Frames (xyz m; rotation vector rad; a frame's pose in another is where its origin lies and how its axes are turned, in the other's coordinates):
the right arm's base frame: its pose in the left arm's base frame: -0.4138 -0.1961 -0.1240 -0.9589 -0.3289 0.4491
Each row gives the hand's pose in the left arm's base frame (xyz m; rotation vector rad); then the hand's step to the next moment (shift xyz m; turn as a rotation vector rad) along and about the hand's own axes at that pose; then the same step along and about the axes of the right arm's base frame.
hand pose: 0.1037 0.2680 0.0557 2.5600 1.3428 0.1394
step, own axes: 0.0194 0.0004 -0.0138 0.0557 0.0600 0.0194
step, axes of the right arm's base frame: 0.0175 -0.0038 0.0157 0.0763 -0.0097 -0.0341
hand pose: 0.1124 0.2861 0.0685 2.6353 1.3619 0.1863
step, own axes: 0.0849 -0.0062 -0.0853 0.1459 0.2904 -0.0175
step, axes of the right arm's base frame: 0.0709 -0.0376 0.0899 0.2518 -0.1595 -0.1308
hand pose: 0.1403 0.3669 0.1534 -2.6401 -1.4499 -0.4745
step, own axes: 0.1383 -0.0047 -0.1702 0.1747 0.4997 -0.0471
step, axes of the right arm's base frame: 0.0759 -0.1403 0.1506 0.3634 -0.2910 -0.2562
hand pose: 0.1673 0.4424 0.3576 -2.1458 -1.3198 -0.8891
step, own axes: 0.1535 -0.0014 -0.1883 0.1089 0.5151 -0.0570
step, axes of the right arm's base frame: -0.0035 -0.2183 0.1065 0.3247 -0.2795 -0.3113
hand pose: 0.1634 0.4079 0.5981 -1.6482 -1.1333 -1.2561
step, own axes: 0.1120 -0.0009 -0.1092 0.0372 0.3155 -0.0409
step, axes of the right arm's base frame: -0.0471 -0.1470 0.0252 0.1865 -0.1527 -0.2109
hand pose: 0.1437 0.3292 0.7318 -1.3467 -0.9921 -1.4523
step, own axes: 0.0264 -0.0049 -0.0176 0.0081 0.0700 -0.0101
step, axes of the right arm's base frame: -0.0157 -0.0275 0.0053 0.0406 -0.0341 -0.0475
